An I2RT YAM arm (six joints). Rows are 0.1 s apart.
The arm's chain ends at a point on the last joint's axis. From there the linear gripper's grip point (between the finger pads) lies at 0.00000 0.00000 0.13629 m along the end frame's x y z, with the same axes.
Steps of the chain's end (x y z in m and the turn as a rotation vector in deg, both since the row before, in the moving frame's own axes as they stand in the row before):
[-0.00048, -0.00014, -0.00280, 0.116, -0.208, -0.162]
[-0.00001, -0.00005, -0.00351, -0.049, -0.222, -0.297]
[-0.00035, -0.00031, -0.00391, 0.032, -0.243, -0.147]
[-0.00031, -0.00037, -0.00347, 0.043, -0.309, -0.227]
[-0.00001, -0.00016, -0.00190, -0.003, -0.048, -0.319]
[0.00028, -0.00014, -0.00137, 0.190, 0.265, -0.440]
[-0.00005, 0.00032, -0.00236, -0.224, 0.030, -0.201]
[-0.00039, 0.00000, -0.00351, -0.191, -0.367, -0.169]
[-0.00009, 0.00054, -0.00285, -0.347, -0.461, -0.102]
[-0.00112, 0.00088, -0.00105, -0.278, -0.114, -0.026]
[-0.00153, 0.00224, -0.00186, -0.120, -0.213, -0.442]
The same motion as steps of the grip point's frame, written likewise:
[-0.00098, -0.00042, -0.00280, 0.116, -0.208, -0.162]
[-0.00054, 0.00007, -0.00351, -0.049, -0.222, -0.297]
[-0.00093, -0.00039, -0.00391, 0.032, -0.243, -0.147]
[-0.00105, -0.00047, -0.00347, 0.043, -0.309, -0.227]
[-0.00012, -0.00015, -0.00190, -0.003, -0.048, -0.319]
[0.00091, -0.00059, -0.00137, 0.190, 0.265, -0.440]
[0.00002, 0.00085, -0.00236, -0.224, 0.030, -0.201]
[-0.00126, 0.00046, -0.00351, -0.191, -0.367, -0.169]
[-0.00119, 0.00137, -0.00286, -0.347, -0.461, -0.102]
[-0.00139, 0.00154, -0.00105, -0.278, -0.114, -0.026]
[-0.00204, 0.00253, -0.00186, -0.120, -0.213, -0.442]

